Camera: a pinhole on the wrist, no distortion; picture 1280 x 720 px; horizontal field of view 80.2 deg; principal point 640.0 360.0 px. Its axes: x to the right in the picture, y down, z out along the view. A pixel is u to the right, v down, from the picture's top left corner.
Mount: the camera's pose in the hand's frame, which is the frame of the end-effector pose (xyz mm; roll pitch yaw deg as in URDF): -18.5 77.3 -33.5 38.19 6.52 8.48
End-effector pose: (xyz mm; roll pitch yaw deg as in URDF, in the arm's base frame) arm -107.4 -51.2 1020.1 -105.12 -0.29 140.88
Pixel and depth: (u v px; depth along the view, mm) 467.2 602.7 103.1
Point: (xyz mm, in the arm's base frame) -124.9 -111.2 965.0
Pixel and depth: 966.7 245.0 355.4
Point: -404.1 -103.1 1120.5
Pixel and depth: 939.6 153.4 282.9
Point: -319.9 -82.8 1119.1
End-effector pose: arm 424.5 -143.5 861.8 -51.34 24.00 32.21
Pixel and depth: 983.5 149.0 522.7
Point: 804.9 102.2 1106.5
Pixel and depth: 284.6 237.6 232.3
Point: 398.1 -112.5 1049.8
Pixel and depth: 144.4 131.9 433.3
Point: 404.7 -159.3 1327.3
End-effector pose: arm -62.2 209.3 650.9 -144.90 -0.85 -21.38
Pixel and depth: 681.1 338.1 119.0
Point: -42.3 232.6 602.3
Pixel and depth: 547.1 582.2 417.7
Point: 45.2 471.6 393.6
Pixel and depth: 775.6 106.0 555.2
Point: 284.9 582.7 651.1
